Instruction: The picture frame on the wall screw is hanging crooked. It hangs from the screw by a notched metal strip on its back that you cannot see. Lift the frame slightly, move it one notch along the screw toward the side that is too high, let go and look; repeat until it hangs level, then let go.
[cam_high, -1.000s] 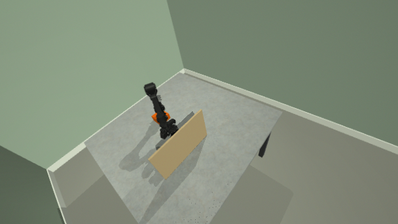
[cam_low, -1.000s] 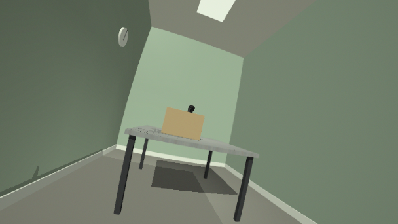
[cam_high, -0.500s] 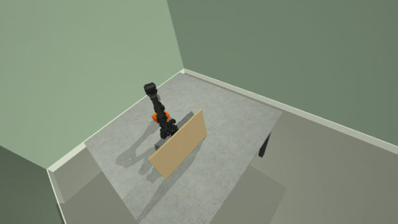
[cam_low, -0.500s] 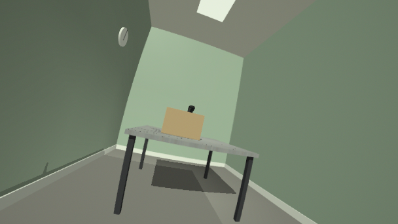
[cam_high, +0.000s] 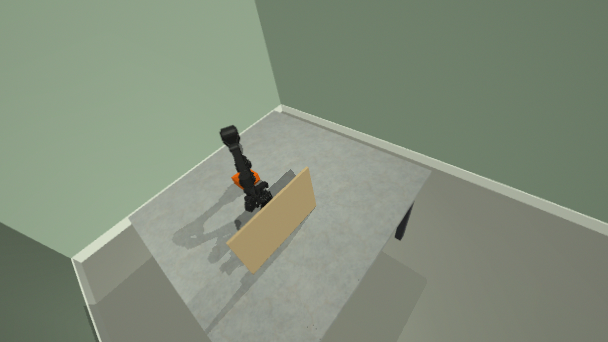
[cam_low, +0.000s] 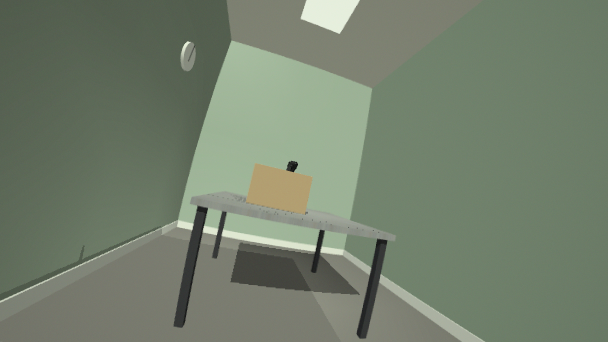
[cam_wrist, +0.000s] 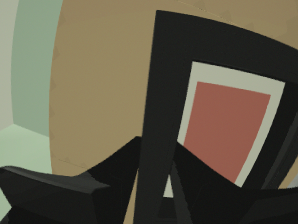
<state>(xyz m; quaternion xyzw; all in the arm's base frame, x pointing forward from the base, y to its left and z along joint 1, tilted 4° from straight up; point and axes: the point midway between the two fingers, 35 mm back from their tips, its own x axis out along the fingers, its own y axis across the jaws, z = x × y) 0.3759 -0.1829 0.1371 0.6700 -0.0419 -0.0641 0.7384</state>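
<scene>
The picture frame lies 10 mm to the right of my gripper tip and 50 mm below it. Round my gripper tip: tan wall board (10 mm ahead, 20 mm to the right, 60 mm below).
</scene>
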